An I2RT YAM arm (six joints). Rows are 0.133 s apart.
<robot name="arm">
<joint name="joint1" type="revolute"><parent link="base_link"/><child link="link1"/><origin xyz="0.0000 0.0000 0.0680"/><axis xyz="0 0 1"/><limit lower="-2.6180" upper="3.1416"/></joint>
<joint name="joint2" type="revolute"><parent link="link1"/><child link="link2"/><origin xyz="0.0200 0.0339 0.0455"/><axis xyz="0 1 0"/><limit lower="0.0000" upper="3.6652"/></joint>
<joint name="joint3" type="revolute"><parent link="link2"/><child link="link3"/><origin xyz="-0.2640 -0.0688 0.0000"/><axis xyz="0 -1 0"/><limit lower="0.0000" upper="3.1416"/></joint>
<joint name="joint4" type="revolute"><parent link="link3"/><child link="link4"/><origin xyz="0.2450 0.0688 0.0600"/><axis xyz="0 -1 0"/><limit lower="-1.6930" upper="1.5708"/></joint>
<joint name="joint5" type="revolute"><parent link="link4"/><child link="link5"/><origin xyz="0.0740 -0.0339 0.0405"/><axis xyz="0 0 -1"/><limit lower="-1.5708" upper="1.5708"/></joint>
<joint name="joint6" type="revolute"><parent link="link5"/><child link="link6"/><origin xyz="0.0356 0.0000 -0.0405"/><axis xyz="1 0 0"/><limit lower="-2.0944" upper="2.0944"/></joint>
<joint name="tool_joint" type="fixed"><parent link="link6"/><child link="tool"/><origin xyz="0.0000 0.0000 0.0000" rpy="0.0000 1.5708 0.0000"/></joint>
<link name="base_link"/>
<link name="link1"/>
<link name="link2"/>
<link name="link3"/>
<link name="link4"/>
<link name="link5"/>
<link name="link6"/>
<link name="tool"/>
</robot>
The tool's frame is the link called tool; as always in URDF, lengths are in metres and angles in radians.
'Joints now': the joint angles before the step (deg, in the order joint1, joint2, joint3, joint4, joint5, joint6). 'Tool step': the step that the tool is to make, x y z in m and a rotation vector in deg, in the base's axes. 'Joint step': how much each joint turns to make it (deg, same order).
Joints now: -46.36 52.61 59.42 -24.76 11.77 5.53
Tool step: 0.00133 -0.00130 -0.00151 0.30 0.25 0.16
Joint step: -0.01 0.38 -0.07 0.07 -0.17 -0.03
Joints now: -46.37 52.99 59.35 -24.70 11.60 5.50
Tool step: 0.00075 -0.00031 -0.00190 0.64 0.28 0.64
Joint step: -0.03 0.17 -0.11 -0.38 -0.71 0.01
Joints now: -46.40 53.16 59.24 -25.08 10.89 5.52
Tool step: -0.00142 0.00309 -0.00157 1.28 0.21 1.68
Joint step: -0.01 -0.54 -0.07 -1.57 -1.83 0.13
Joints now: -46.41 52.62 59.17 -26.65 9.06 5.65
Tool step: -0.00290 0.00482 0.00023 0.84 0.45 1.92
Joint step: 0.02 -0.93 0.15 -1.94 -1.87 -0.43
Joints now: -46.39 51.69 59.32 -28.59 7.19 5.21
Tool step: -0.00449 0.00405 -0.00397 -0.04 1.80 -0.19
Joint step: -0.02 -1.28 -0.89 -1.45 0.65 -1.19
